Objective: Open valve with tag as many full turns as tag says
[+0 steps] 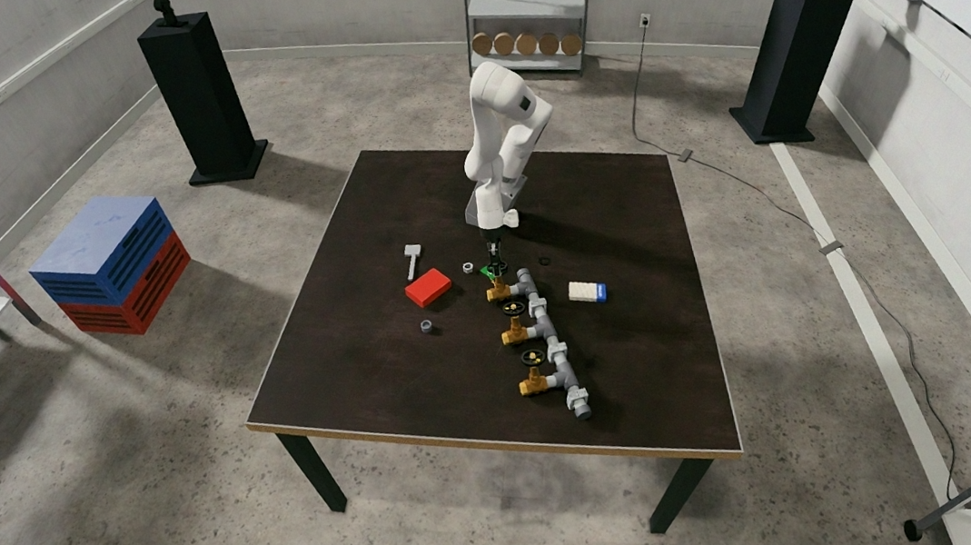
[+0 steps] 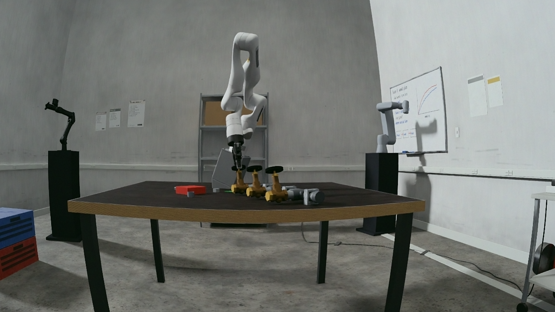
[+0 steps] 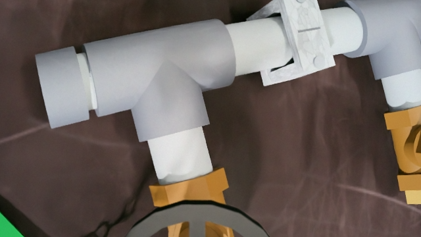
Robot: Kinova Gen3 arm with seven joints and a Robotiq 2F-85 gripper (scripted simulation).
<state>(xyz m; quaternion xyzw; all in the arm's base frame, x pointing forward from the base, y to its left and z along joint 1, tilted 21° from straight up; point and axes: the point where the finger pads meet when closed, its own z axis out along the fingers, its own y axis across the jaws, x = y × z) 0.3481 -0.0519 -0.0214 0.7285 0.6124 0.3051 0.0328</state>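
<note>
The green tag lies 90 mm behind my hand, 20 mm to the right of it and 110 mm below it. Round my hand: white-and-blue box 40 mm ahead, 270 mm to the left, 110 mm below; red block 30 mm behind, 220 mm to the right, 100 mm below; small grey ring 120 mm ahead, 220 mm to the right, 110 mm below.
</note>
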